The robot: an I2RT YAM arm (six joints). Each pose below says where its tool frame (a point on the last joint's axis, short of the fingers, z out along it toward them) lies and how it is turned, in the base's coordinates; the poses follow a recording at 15 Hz.
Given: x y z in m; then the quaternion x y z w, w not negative.
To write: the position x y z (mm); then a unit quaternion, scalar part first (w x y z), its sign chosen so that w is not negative. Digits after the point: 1 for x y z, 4 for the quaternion.
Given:
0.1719, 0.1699, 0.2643, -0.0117, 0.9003, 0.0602, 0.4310
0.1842, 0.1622, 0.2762, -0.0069, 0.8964, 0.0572, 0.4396
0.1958, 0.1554, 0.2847, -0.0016, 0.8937, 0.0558, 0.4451
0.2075, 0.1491, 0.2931, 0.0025, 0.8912, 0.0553, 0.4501
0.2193, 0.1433, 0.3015, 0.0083, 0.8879, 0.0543, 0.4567
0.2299, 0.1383, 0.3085, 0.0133, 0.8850, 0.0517, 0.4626
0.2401, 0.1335, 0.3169, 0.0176, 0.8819, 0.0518, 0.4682
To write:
171.9, 169.9, 264.3, 0.4310, -0.0117, 0.9003, 0.0602
184.2, 162.2, 276.2, 0.4396, -0.0069, 0.8964, 0.0572
195.8, 155.4, 284.7, 0.4451, -0.0016, 0.8937, 0.0558
207.5, 149.1, 293.1, 0.4501, 0.0025, 0.8912, 0.0553
219.3, 143.3, 301.5, 0.4567, 0.0083, 0.8879, 0.0543
229.9, 138.3, 308.5, 0.4626, 0.0133, 0.8850, 0.0517
240.1, 133.5, 316.9, 0.4682, 0.0176, 0.8819, 0.0518

